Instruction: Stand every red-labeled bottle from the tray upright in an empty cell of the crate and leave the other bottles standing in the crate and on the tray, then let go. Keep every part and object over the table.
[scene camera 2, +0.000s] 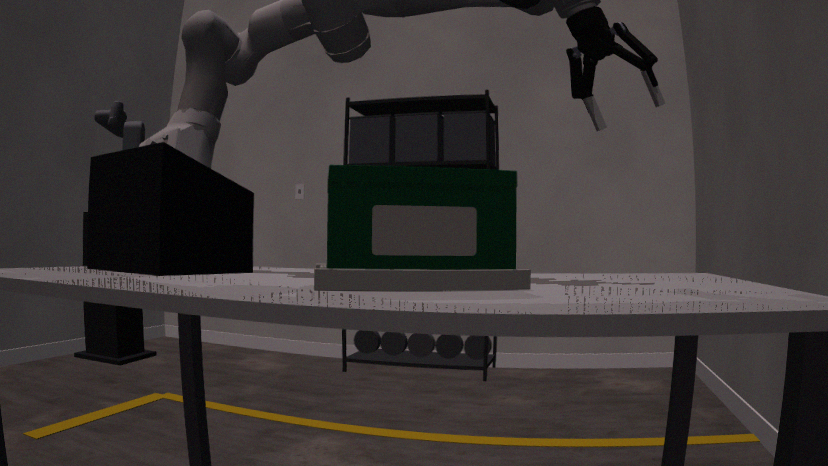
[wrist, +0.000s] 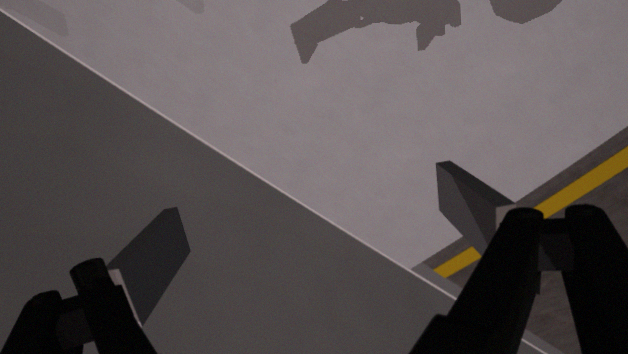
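Note:
My gripper (scene camera 2: 629, 117) (wrist: 308, 209) is open, with nothing between its widely spread fingers. It hangs high over the right part of the table (scene camera 2: 579, 324) (wrist: 370, 125), well above and to the right of the green crate, with its fingers tilted down to the right. The green crate (scene camera 2: 422, 191) has a grey panel on its near side and stands at the middle of the table. A low light-grey slab (scene camera 2: 422, 280), possibly the tray, lies at the foot of the crate. The bottles and the crate's cells do not show in either view.
A large black box (scene camera 2: 202, 219) stands at the table's left, in front of the arm's base. A dark shelf rack (scene camera 2: 346, 133) with grey bins stands behind the table. In the wrist view, the table's edges, grey wall (wrist: 200, 280) and yellow floor line (wrist: 585, 182) show.

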